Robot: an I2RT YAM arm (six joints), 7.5 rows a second.
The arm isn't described. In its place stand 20 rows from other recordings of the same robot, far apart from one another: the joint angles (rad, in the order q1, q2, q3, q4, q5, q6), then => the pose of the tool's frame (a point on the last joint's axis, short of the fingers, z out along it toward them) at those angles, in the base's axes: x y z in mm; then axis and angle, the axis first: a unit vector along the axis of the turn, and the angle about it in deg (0 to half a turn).
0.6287 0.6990 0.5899 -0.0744 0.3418 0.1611 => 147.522 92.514 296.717 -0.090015 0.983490 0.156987 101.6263
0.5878 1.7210 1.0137 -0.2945 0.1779 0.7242 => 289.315 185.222 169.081 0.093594 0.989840 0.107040 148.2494
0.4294 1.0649 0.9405 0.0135 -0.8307 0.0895 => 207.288 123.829 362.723 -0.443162 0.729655 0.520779 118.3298
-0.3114 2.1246 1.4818 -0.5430 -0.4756 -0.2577 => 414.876 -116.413 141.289 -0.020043 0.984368 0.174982 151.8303
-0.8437 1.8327 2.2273 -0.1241 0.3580 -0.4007 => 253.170 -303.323 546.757 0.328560 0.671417 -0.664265 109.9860
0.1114 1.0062 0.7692 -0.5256 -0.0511 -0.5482 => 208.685 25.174 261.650 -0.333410 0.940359 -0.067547 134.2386
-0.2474 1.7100 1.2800 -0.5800 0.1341 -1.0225 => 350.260 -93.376 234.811 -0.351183 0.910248 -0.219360 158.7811
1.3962 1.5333 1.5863 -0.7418 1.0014 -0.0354 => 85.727 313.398 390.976 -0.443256 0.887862 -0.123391 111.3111
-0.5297 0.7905 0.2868 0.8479 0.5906 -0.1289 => 141.263 -105.684 270.371 0.471285 0.676685 -0.565675 93.3474
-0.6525 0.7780 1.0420 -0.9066 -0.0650 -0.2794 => 113.025 -83.459 355.008 0.166297 0.967169 -0.192168 131.2456
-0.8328 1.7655 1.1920 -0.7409 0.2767 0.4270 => 219.463 -255.777 185.276 0.595673 0.787082 -0.160235 168.9286
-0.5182 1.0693 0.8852 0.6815 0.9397 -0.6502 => 184.194 -138.109 404.460 0.416842 0.559267 -0.716564 118.4705
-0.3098 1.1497 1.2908 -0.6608 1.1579 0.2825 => 202.292 -98.993 404.453 0.520421 0.672625 -0.526059 131.1588
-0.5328 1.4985 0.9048 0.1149 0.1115 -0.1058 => 286.251 -173.396 239.092 0.237924 0.942011 -0.236659 122.9801
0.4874 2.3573 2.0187 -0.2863 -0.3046 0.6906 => 476.942 264.889 212.024 0.021481 0.924803 0.379840 145.1636
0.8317 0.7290 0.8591 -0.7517 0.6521 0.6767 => 111.218 89.955 321.066 0.093851 0.990219 0.103242 118.5945
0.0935 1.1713 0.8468 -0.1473 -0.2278 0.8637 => 263.555 32.790 286.074 0.289496 0.887962 0.357374 130.8432
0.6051 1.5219 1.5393 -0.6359 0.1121 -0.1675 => 282.002 190.205 378.022 -0.349243 0.935294 0.057054 125.5436
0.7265 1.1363 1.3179 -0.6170 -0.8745 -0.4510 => 151.391 171.071 415.391 -0.680800 0.564576 0.466652 128.6244
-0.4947 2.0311 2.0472 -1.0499 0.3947 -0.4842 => 377.178 -219.019 322.139 0.057550 0.954668 -0.292056 163.8217
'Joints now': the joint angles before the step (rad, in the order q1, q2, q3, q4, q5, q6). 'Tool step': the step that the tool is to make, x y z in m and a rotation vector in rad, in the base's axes. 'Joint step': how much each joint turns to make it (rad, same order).
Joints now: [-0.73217 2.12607 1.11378 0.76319 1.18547 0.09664]
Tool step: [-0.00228 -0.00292 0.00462 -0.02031 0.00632 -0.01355]
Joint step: [-0.00841 -0.00057 -0.00083 0.05341 0.00928 -0.04759]
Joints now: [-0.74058 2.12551 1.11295 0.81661 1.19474 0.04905]
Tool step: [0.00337 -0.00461 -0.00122 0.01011 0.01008 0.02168]
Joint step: [-0.00339 0.01584 0.02406 -0.01197 -0.02471 -0.01136]
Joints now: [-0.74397 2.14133 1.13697 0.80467 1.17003 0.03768]
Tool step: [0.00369 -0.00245 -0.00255 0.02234 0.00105 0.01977]
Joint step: [0.00088 0.00932 0.02310 -0.05538 -0.02187 0.02804]
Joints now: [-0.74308 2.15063 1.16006 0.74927 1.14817 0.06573]
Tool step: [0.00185 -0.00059 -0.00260 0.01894 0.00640 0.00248]
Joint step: [0.00176 0.00523 0.01289 -0.04538 -0.00317 0.02217]
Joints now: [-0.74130 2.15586 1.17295 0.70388 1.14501 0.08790]
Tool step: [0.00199 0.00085 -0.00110 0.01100 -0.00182 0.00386]
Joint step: [0.00443 0.00089 0.00771 -0.03294 -0.00215 0.02204]
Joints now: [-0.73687 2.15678 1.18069 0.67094 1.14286 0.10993]
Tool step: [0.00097 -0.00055 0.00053 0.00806 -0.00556 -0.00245]
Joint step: [0.00055 -0.00153 0.01068 -0.03577 -0.00017 0.02447]
